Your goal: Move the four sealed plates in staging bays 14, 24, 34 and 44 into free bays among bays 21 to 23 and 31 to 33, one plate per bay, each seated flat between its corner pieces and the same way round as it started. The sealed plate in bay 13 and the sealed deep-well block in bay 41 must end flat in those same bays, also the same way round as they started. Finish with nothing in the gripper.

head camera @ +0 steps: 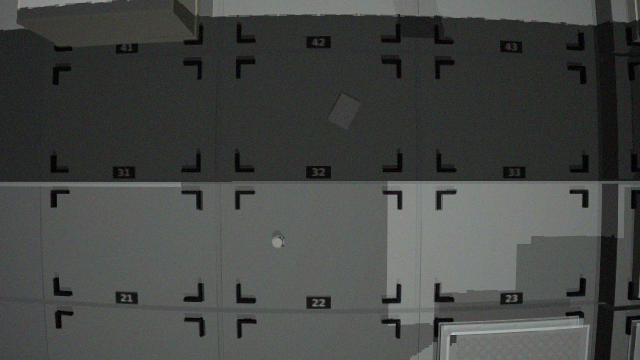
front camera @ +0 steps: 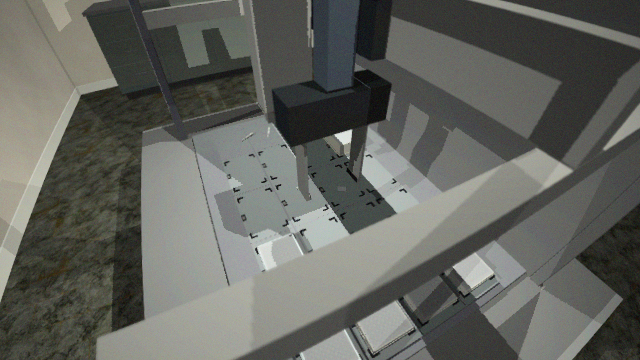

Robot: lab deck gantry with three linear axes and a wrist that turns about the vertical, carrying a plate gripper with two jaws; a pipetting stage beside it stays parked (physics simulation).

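Places are measured from the robot's base along level axes (x ahead, y left, z up), in metres.
Pixels of known places: gripper, fingertip midpoint: [front camera: 329,184]; robot's base, link origin: [front camera: 225,163].
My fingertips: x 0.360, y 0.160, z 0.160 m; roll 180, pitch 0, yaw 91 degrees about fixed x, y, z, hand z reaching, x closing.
For each thing: its middle in the pictures, then the offset to it from my fingertips. "spot": a spot on its surface instead.
- bay 13, surface spot: [head camera: 520,346] spot: dx +0.032, dy -0.090, dz -0.145 m
- bay 41, surface spot: [head camera: 107,26] spot: dx -0.294, dy +0.163, dz -0.132 m
- bay 44, surface spot: [front camera: 472,270] spot: dx +0.232, dy +0.208, dz -0.131 m
- bay 24, surface spot: [front camera: 385,326] spot: dx +0.233, dy -0.011, dz -0.131 m
- bay 14, surface spot: [front camera: 332,350] spot: dx +0.225, dy -0.110, dz -0.131 m
- small round white object, body centre: [head camera: 278,241] dx -0.165, dy -0.005, dz -0.158 m
- small pale rectangle, surface spot: [head camera: 344,111] [front camera: 341,188] spot: dx -0.111, dy +0.100, dz -0.159 m
- thin pale object, body centre: [front camera: 247,137] dx -0.461, dy -0.063, dz -0.157 m
My gripper [front camera: 331,188] is open in the front view, its two jaws wide apart above the middle of the deck with no plate between them. The head view shows bays 21 to 23 and 31 to 33, none holding a plate. The sealed plate in bay 13 [front camera: 279,252] [head camera: 520,346] lies flat. The sealed deep-well block in bay 41 [front camera: 344,136] [head camera: 107,26] is partly cut off. In the front view, the plate in bay 44 [front camera: 472,270], the plate in bay 24 [front camera: 385,326] and part of the plate in bay 14 [front camera: 332,350] show. Bay 34 is shadowed; its plate is hard to tell.
A small round white object [head camera: 277,242] is in bay 22, and a small pale rectangle [head camera: 344,111] [front camera: 341,188] is in bay 32. A thin pale object [front camera: 248,136] lies at the deck's back left. A broad frame beam [front camera: 320,270] crosses the front view and hides part of the deck.
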